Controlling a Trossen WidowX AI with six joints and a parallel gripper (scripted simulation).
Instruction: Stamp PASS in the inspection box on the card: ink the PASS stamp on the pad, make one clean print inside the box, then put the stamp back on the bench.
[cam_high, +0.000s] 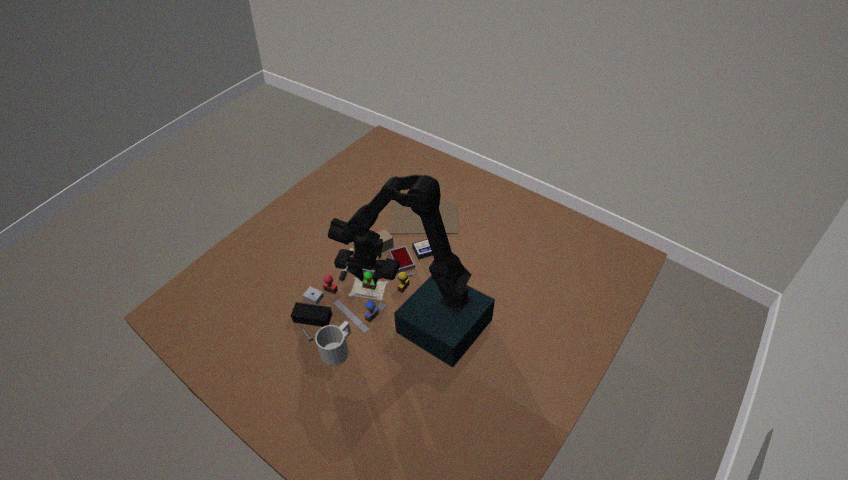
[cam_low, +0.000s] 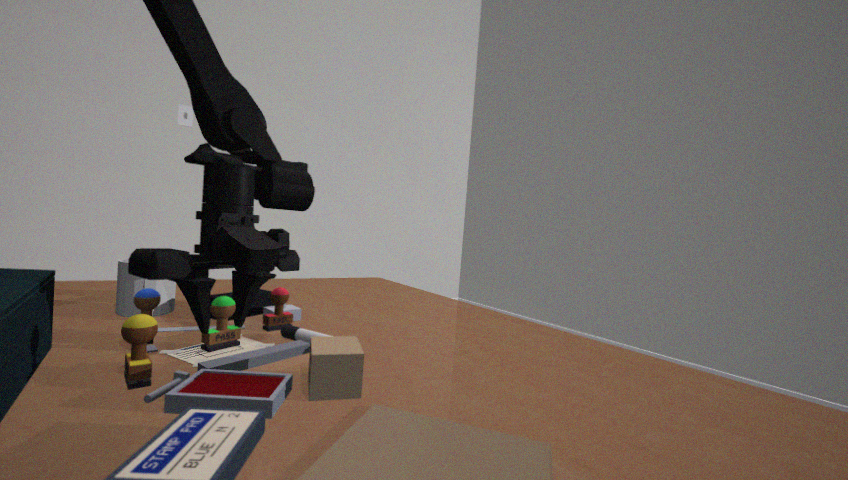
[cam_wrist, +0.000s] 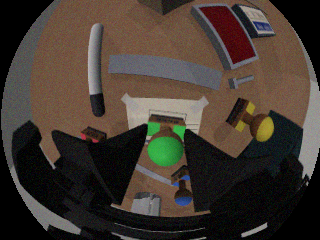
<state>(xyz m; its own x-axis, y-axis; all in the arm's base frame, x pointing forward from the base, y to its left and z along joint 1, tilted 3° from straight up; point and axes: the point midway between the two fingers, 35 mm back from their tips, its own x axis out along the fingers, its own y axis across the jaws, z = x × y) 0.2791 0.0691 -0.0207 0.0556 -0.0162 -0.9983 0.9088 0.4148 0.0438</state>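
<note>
Now: the green-knobbed stamp right at my gripper tip. Also, from my gripper tip: card 10 mm to the left, 30 mm below; grey bar 40 mm ahead, 50 mm to the right, 20 mm below; yellow-knobbed stamp 80 mm behind, 70 mm to the right, 10 mm below.
</note>
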